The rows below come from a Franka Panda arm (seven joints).
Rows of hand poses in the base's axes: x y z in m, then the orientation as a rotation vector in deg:
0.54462, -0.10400, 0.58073, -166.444, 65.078, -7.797
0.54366, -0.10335, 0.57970, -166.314, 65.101, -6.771
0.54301, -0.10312, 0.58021, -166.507, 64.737, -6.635
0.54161, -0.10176, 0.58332, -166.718, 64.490, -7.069
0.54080, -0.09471, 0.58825, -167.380, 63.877, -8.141
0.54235, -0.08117, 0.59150, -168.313, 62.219, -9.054
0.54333, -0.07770, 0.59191, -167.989, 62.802, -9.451
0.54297, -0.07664, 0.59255, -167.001, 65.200, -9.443
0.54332, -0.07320, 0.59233, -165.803, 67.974, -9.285
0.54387, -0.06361, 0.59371, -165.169, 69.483, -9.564
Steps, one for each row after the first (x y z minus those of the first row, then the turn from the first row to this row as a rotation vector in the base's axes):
-0.00096, 0.00065, -0.00103, 0.383, 0.553, -0.031
-0.00161, 0.00088, -0.00052, 0.365, 0.652, 0.230
-0.00301, 0.00224, 0.00259, 0.140, 0.442, 0.418
-0.00382, 0.00929, 0.00752, -0.540, -0.021, 0.910
-0.00227, 0.02283, 0.01077, -1.112, -0.426, 2.088
-0.00129, 0.02630, 0.01118, -1.112, -0.697, 1.669
-0.00165, 0.02736, 0.01182, -0.976, -0.729, 0.019
-0.00130, 0.03080, 0.01160, -0.771, -0.684, -1.903
-0.00075, 0.04039, 0.01298, -0.798, -0.856, -2.949

